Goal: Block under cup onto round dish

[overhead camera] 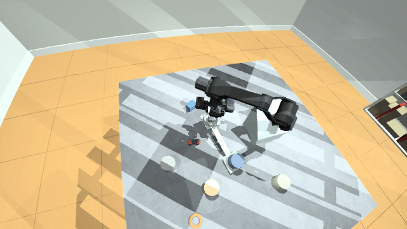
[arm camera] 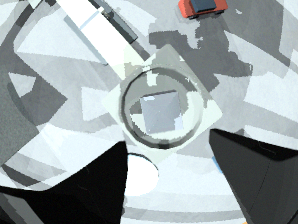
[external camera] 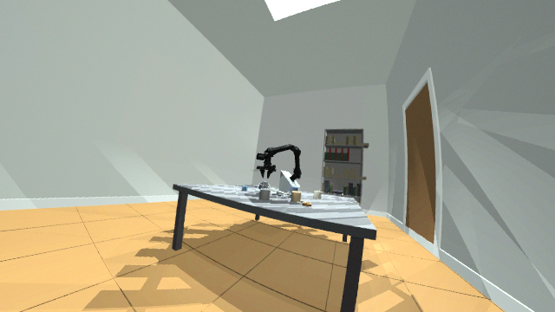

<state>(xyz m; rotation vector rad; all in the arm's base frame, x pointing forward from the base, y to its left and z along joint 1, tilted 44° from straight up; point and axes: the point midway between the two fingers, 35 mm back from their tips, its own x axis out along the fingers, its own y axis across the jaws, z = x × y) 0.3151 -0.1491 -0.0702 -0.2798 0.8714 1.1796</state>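
My gripper tip is now 130 mm above the white round dish, 120 mm past it and 100 mm to the left of it. Also, from my gripper tip: red toy car: 130 mm ahead, 120 mm below, 70 mm to the left; blue cube: 160 mm to the right, 110 mm below, 60 mm ahead.
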